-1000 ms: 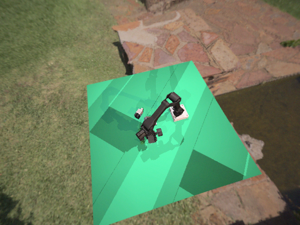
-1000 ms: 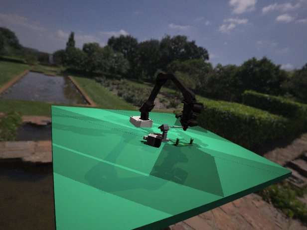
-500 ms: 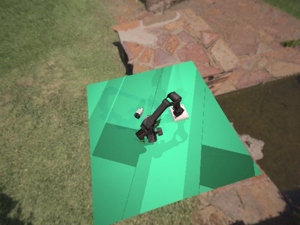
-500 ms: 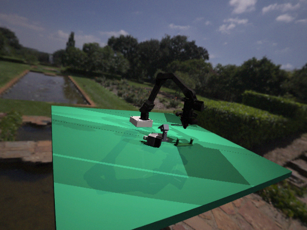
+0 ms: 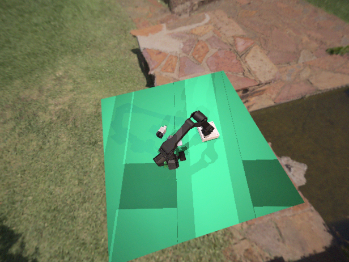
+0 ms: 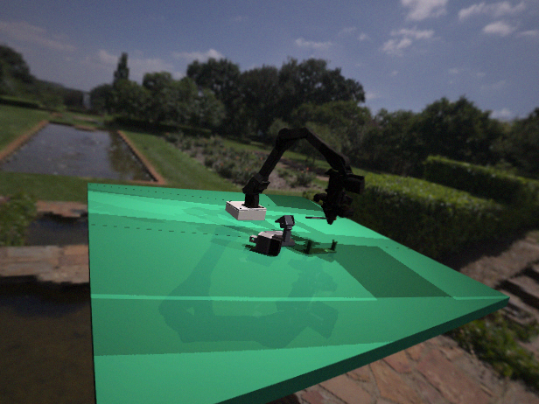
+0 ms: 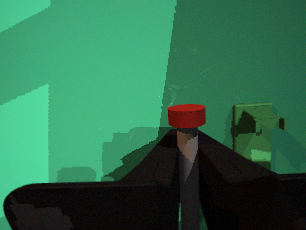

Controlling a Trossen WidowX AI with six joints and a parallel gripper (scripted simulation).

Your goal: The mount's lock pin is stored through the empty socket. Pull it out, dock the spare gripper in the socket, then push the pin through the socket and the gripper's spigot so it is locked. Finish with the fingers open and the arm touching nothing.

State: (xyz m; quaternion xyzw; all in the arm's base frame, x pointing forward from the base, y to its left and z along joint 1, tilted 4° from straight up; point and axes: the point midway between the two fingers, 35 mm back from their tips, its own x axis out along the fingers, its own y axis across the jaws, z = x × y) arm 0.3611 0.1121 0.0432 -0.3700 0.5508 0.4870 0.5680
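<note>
My gripper tip is 80 mm to the left of the green cradle, 60 mm above it and 40 mm short of it. From my gripper tip the other things lie so: grey mount (170 mm to the right, 80 mm behind, 30 mm below); spare gripper (300 mm to the right, 60 mm below, 40 mm behind).
</note>
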